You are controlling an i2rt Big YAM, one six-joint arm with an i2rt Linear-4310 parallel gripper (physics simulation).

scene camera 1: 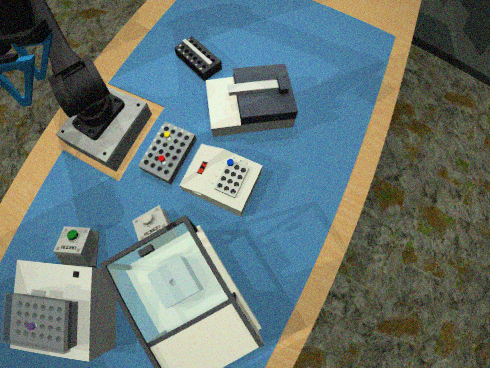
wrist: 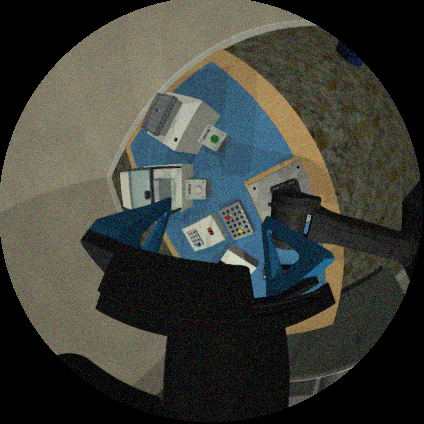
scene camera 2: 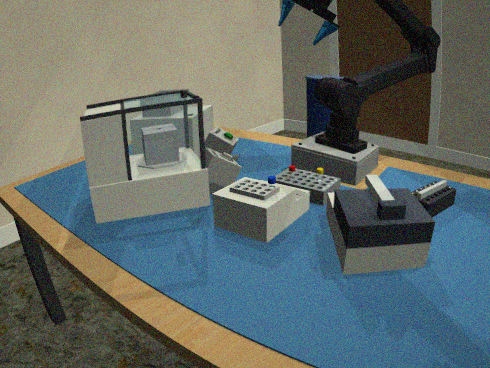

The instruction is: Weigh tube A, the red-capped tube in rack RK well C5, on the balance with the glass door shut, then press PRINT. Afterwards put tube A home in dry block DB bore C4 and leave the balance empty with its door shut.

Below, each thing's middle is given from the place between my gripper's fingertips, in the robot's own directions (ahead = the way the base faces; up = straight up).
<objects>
The box with green button (scene camera 1: 76,246) is 300 mm below my hand, 220 mm to the right of it and 70 mm ahead of it. From my hand the other things lie so: balance (scene camera 1: 175,292) 350 mm ahead, 230 mm below, 150 mm to the right; then device with lever (scene camera 2: 377,229) 310 mm to the left, 290 mm below, 220 mm ahead; then PRINT button box (scene camera 2: 222,170) 300 mm below, 220 mm ahead, 70 mm to the right.
</objects>
